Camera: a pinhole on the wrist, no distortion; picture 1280 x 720 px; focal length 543.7 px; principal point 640.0 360.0 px. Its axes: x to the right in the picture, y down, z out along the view. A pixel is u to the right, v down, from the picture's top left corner.
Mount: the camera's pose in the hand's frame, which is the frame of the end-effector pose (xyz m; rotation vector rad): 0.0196 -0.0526 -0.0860 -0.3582 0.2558 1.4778
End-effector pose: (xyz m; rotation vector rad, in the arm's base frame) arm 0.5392 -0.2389 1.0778 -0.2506 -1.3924 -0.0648
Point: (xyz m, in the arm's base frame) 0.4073 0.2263 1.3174
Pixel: 974 90
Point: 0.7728 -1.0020 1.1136
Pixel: behind the camera
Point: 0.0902 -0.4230 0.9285
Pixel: 76 690
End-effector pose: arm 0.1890 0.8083 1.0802 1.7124 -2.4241 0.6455
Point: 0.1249 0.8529 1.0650
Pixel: 1042 553
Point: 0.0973 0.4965 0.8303
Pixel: 598 64
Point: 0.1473 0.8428 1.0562
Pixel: 911 541
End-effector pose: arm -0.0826 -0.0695 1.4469 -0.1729 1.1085 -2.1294
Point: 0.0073 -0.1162 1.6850
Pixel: 260 517
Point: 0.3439 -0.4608 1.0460
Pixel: 1217 378
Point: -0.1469 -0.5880 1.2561
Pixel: outside the picture
